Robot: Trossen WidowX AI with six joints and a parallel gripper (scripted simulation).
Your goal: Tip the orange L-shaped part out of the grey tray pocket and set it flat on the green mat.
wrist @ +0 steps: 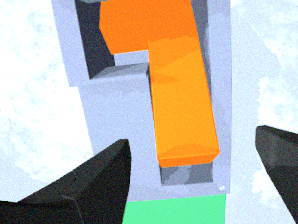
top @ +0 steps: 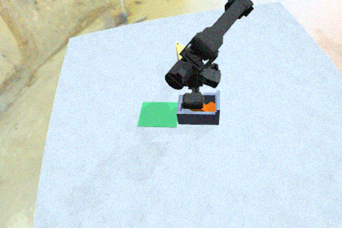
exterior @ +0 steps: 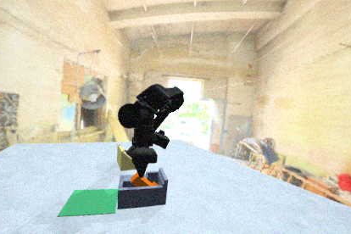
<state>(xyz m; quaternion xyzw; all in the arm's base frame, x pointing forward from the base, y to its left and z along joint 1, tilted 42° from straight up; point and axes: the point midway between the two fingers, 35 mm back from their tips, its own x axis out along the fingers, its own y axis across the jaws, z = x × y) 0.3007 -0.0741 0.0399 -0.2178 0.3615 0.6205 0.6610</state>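
Right now my gripper tip is 6 cm above the orange L-shaped part, 4 cm to the right of it and 1 cm past it. Round my gripper tip: green mat 14 cm to the right, 12 cm below, 5 cm behind.
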